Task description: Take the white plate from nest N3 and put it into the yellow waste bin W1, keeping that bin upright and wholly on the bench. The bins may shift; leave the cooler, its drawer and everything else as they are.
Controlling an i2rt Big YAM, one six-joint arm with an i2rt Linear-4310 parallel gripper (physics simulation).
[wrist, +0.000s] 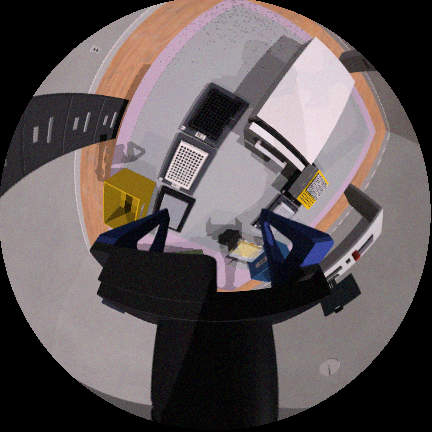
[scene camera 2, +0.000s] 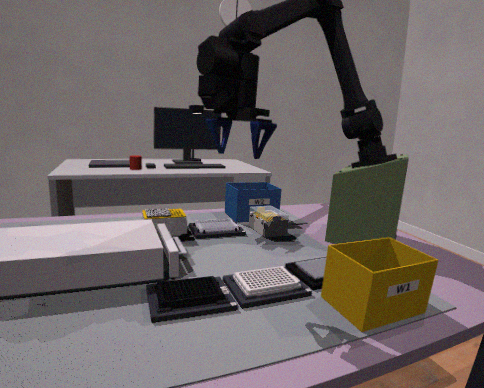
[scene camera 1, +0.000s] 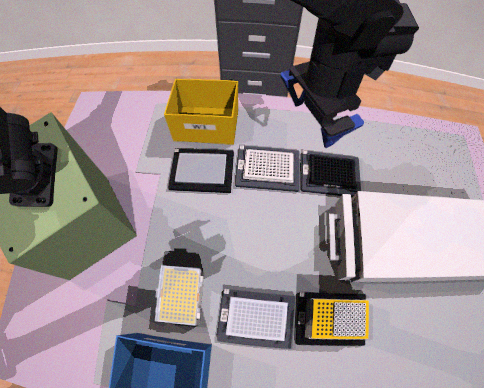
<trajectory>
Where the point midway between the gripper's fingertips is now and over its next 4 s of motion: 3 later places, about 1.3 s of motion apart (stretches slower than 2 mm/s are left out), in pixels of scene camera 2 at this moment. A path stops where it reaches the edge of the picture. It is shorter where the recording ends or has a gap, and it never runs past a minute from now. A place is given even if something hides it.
My gripper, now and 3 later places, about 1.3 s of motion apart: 238,156; 280,180; 245,221; 256,255
</trajectory>
